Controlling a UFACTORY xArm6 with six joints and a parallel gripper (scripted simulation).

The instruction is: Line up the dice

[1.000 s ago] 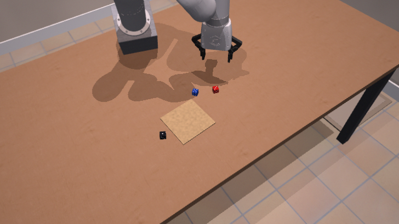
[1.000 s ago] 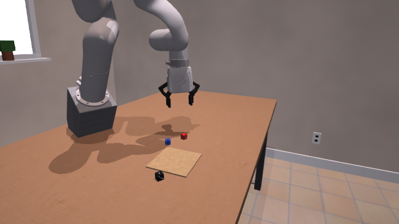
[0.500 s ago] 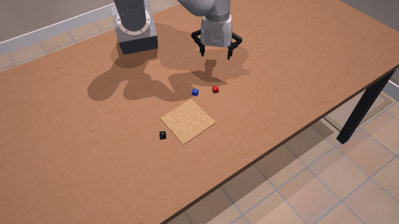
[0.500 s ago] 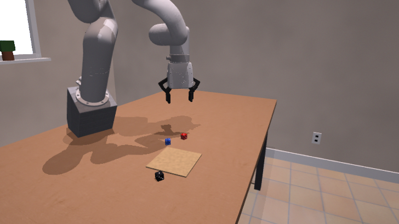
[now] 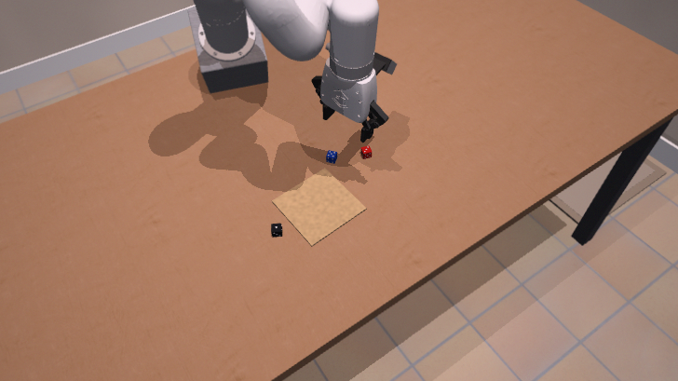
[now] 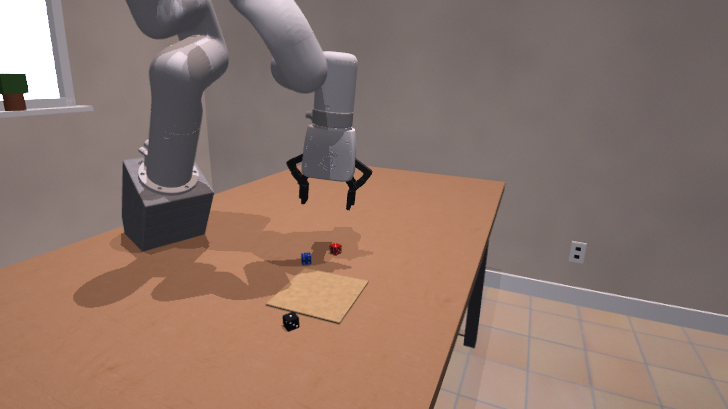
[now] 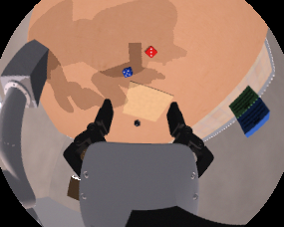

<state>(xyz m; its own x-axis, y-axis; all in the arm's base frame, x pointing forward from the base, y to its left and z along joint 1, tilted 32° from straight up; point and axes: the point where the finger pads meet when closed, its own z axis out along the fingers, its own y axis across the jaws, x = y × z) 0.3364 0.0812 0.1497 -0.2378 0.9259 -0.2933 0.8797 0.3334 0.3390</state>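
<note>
Right now the black die is 40 mm ahead of my hand, 210 mm to the right of it and 130 mm below it. From my hand the other things lie so: red die (10 mm behind, 60 mm to the left, 130 mm below); tan mat (40 mm ahead, 110 mm to the right, 140 mm below); blue die (50 mm behind, 10 mm to the right, 130 mm below).
</note>
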